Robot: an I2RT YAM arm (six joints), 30 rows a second.
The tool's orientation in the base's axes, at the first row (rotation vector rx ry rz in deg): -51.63 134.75 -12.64
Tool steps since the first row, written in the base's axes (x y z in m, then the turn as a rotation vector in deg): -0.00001 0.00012 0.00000 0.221 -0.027 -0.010; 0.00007 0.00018 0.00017 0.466 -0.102 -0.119; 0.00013 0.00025 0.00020 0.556 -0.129 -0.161; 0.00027 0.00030 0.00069 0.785 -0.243 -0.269; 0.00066 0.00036 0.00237 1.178 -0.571 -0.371; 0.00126 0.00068 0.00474 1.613 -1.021 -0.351; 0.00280 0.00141 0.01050 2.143 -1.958 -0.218; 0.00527 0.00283 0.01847 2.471 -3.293 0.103; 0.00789 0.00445 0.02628 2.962 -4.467 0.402; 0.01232 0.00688 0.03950 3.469 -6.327 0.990; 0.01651 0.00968 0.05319 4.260 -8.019 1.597; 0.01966 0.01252 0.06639 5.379 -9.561 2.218; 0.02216 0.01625 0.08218 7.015 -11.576 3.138
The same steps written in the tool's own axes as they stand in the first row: -0.00007 0.00010 0.00000 -0.107 -0.139 0.137; -0.00024 0.00004 -0.00008 -0.150 -0.293 0.366; -0.00034 0.00005 -0.00007 -0.165 -0.348 0.451; -0.00068 -0.00017 -0.00038 -0.173 -0.522 0.667; -0.00176 -0.00093 -0.00149 -0.141 -0.951 0.963; -0.00345 -0.00185 -0.00303 -0.112 -1.538 1.178; -0.00759 -0.00419 -0.00670 0.125 -2.586 1.331; -0.01379 -0.00729 -0.01156 0.651 -3.888 1.190; -0.02012 -0.01027 -0.01620 0.986 -5.152 1.173; -0.03064 -0.01554 -0.02406 1.621 -7.044 0.893; -0.04148 -0.02057 -0.03243 1.971 -8.973 0.776; -0.05151 -0.02482 -0.04101 2.024 -10.975 0.851; -0.06297 -0.02896 -0.05201 1.939 -13.725 0.963
